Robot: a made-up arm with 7 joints. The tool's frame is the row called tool. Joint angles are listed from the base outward.
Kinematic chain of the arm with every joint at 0, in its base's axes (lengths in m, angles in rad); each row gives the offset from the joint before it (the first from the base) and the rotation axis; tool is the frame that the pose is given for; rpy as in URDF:
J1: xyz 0 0 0.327 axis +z
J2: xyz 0 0 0 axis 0 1 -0.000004
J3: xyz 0 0 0.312 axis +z
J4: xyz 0.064 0 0 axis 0 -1 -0.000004
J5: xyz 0.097 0 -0.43 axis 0 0.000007 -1
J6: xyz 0 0 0 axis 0 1 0.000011
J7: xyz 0.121 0 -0.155 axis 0 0.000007 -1
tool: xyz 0 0 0 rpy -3.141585 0 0
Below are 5 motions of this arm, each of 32 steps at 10 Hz.
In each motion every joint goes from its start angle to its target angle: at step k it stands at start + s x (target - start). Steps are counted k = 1, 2, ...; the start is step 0. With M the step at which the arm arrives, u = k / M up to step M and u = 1 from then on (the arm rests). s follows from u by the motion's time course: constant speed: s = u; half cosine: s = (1 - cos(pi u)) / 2; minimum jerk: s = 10 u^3 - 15 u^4 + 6 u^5.
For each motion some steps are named. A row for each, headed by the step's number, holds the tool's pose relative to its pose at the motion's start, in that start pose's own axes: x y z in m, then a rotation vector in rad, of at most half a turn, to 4 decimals.
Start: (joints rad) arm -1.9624 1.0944 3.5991 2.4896 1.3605 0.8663 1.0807
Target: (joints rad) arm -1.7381 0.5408 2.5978 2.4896 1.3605 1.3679 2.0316
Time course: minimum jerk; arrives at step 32
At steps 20, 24, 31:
20: 0.4146 0.0597 -0.2648 -0.0249 0.5957 0.8993
24: 0.4856 0.1066 -0.3296 -0.0131 0.7533 1.1282
31: 0.5221 0.1383 -0.3673 -0.0016 0.8529 1.2651

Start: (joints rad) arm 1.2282 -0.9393 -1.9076 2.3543 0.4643 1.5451 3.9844
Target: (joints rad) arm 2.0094 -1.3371 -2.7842 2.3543 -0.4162 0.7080 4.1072
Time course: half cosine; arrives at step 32
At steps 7, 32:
7: -0.0732 -0.0339 0.0358 0.0586 -0.1205 0.0795
32: -0.3571 -0.3378 0.3476 0.8761 -0.9168 -0.2572

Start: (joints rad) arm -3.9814 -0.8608 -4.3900 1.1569 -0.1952 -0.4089 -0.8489
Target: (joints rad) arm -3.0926 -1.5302 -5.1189 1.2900 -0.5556 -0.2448 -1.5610
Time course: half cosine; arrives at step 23
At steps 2, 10, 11, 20, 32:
2: 0.0070 0.0021 -0.0022 -0.0055 0.0021 -0.0358
10: 0.1600 0.0623 -0.0869 -0.2074 0.0003 -0.7519
11: 0.1889 0.0748 -0.1112 -0.2605 -0.0127 -0.8728
20: 0.3893 0.1427 -0.3941 -0.7807 -0.2945 -1.6134
32: 0.4028 0.1443 -0.4265 -0.8324 -0.3364 -1.6589

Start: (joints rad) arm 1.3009 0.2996 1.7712 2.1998 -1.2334 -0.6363 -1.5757
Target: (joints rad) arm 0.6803 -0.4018 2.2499 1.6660 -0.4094 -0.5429 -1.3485
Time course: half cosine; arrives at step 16
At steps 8, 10, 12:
8: 0.2385 0.0352 0.0686 0.1478 0.2284 0.3660
10: 0.3532 -0.0038 0.0583 0.3038 0.3086 0.5011
12: 0.4506 -0.0570 0.0261 0.4769 0.3571 0.6069

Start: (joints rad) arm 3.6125 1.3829 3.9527 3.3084 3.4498 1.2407 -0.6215
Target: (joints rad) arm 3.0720 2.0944 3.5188 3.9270 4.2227 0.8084 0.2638
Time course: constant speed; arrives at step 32
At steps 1, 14, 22, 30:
1: -0.0191 0.0212 0.0025 -0.0006 0.0012 0.0655
14: -0.3304 0.2375 0.0043 -0.0192 0.0733 0.9829
22: -0.5619 0.2885 -0.0085 -0.0361 0.1664 1.5936
30: -0.7949 0.2592 -0.0162 -0.0562 0.2903 2.2262

